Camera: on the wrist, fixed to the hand. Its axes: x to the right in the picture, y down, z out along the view.
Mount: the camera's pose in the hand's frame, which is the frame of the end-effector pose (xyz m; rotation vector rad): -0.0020 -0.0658 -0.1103 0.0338 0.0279 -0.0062
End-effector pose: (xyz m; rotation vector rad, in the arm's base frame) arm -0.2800 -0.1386 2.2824 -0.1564 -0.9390 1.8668
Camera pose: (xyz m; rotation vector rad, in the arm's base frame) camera -0.1778 -0.0681 2.2494 -0.1585 -0.8875 1.8691
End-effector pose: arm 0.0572 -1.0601 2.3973 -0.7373 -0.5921 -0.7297
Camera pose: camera 0.0304 -1.1782 2.3545 -0.6933 -0.5803 -0.7330
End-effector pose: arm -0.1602 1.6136 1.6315 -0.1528 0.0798 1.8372
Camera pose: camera -0.0893 1.6145 1.5244 -0.1548 0.1297 1.8267
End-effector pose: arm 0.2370 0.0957 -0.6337 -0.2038 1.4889 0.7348
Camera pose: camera 0.1826 -0.0166 -0.6644 -0.1936 1.5255 0.7038
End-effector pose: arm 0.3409 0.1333 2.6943 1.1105 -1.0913 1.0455
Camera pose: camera 0.4190 0.2327 2.6714 1.1224 -1.0508 1.0750
